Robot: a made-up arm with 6 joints.
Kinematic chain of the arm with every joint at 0, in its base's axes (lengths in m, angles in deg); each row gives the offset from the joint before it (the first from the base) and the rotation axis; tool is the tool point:
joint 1: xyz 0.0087 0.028 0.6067 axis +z
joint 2: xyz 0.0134 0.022 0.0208 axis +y
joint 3: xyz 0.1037 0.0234 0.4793 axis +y
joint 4: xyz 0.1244 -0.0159 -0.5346 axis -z
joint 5: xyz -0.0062 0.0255 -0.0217 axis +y
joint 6: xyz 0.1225 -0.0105 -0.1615 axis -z
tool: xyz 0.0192 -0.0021 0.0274
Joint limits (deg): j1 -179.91..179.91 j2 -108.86..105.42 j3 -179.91..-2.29 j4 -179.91..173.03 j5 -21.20..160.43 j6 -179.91..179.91
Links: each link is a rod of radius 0.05 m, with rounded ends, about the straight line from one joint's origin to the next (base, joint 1, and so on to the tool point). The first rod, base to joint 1, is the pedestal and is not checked.
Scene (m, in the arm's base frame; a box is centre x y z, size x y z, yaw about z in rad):
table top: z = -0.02
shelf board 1: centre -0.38 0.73 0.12 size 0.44 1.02 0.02 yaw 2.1
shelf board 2: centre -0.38 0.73 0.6 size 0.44 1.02 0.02 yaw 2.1
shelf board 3: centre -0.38 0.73 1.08 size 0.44 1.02 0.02 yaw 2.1
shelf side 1: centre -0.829 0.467 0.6 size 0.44 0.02 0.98 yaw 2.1
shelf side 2: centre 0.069 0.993 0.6 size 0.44 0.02 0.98 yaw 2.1
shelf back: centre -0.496 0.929 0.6 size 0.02 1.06 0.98 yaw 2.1
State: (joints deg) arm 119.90 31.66 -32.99 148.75 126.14 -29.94
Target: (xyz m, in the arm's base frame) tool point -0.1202 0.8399 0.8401
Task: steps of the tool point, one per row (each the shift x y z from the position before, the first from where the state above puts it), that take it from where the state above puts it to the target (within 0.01 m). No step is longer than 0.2 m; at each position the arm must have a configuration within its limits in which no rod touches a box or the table.
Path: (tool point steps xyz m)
1: 0.1780 -0.0076 -0.0553
2: 0.1533 -0.0705 -0.0371
3: 0.1068 -0.1174 -0.0148
4: 0.0211 0.1057 0.1072
5: 0.0200 0.0645 0.1385
6: 0.0136 0.0158 0.1533
7: 0.0028 -0.0336 0.1505
8: -0.0412 0.1188 0.0151
9: -0.0647 0.1116 -0.0002
10: -0.0864 0.0984 -0.0148

